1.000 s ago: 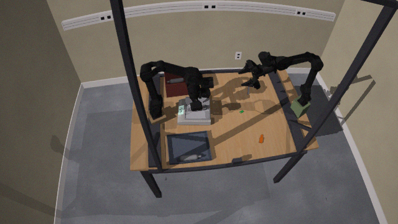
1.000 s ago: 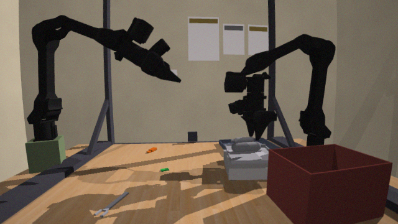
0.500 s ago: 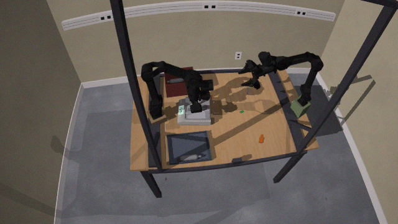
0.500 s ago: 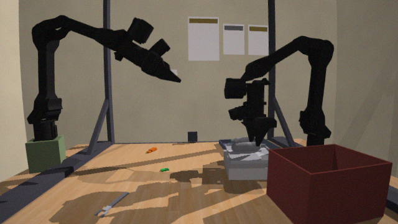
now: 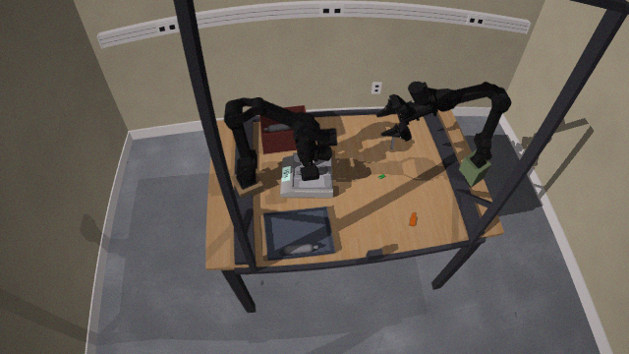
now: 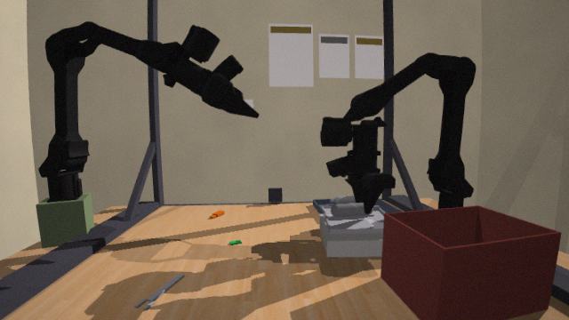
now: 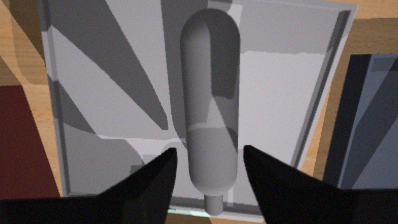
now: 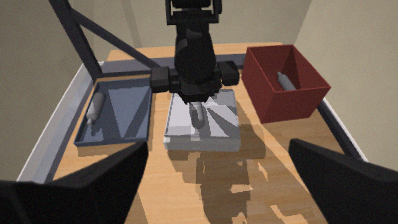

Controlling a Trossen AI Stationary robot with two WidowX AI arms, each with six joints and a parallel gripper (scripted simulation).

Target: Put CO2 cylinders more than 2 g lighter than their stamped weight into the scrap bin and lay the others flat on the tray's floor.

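Right now my left hand is 240 mm short of the red scrap bin, 80 mm to the right of it and 70 mm above it. The rest, counted from my left hand: orange piece 400 mm to the right, 200 mm behind, 100 mm below; then tray 230 mm behind, 100 mm below, 50 mm to the left; then green piece 310 mm to the right, 100 mm below, 10 mm ahead.
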